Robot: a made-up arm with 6 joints.
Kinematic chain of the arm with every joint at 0, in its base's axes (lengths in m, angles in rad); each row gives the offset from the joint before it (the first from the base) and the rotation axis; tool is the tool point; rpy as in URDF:
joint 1: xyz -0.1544 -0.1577 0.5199 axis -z
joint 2: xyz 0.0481 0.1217 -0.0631 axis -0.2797 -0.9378 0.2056
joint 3: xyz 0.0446 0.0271 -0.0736 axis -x
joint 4: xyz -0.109 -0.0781 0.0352 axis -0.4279 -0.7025 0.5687
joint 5: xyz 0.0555 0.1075 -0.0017 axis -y
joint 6: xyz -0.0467 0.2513 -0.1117 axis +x
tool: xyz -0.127 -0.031 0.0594 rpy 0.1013 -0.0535 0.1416
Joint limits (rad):
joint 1: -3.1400..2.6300
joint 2: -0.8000..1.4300
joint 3: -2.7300..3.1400
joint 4: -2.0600..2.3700
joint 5: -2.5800..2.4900
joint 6: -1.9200..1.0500
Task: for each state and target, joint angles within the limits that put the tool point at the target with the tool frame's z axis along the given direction. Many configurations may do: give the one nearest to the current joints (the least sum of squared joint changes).
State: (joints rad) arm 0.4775 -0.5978 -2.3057 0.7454 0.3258 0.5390
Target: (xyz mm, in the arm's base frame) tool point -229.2 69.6 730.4 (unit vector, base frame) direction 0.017 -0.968 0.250
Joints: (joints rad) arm -0.1398 -0.7273 -1.5079 0.4739 -0.2342 -0.1928
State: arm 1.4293 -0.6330 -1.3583 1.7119 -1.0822 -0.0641
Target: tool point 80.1 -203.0 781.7 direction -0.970 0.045 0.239
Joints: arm 2.0710 -0.8000 -2.0958 1.5677 -1.6833 -0.2919
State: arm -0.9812 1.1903 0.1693 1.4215 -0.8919 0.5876
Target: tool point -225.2 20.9 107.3 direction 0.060 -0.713 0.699
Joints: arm -1.1350 1.4300 0.1110 0.5366 -0.7875 1.0499
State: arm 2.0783 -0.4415 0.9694 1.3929 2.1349 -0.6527
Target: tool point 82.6 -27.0 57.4 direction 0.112 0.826 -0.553
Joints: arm 1.5186 -0.4204 0.7923 0.8154 1.5213 -1.3204
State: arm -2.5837 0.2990 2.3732 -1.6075 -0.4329 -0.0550
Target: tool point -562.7 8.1 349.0 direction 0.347 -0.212 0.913
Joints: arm -1.8944 0.3086 1.8479 -1.3335 -1.2568 0.5485
